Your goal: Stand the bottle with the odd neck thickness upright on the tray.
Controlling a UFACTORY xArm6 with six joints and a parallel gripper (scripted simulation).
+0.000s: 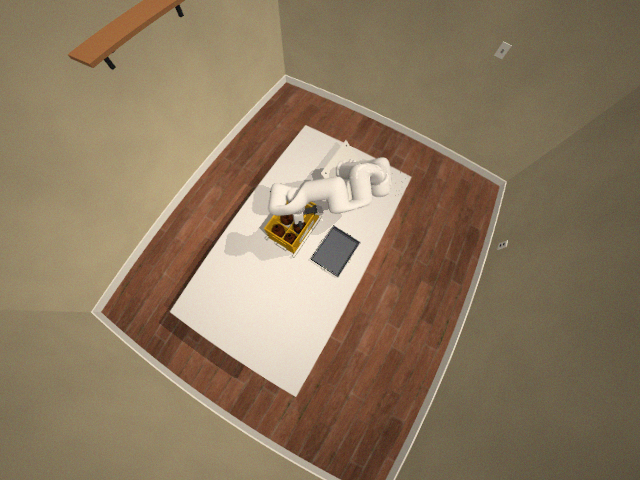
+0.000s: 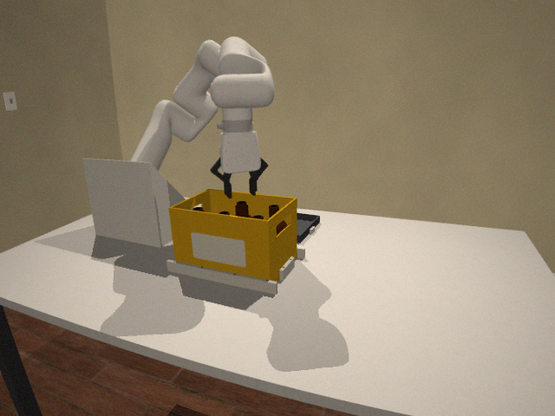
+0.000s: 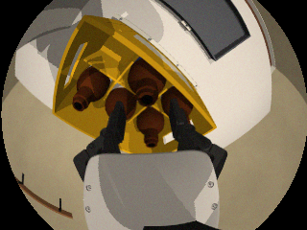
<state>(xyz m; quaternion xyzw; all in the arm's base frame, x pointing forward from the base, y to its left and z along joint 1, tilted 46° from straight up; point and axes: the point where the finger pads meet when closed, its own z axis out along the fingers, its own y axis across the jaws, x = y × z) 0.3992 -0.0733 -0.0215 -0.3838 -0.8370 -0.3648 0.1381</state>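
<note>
The yellow crate is 40 mm to the right of my hand and 110 mm below it. Also, from my hand: dark grey tray (250 mm to the left, 190 mm below); then glass bottle (90 mm ahead, 90 mm to the right, 110 mm below).
</note>
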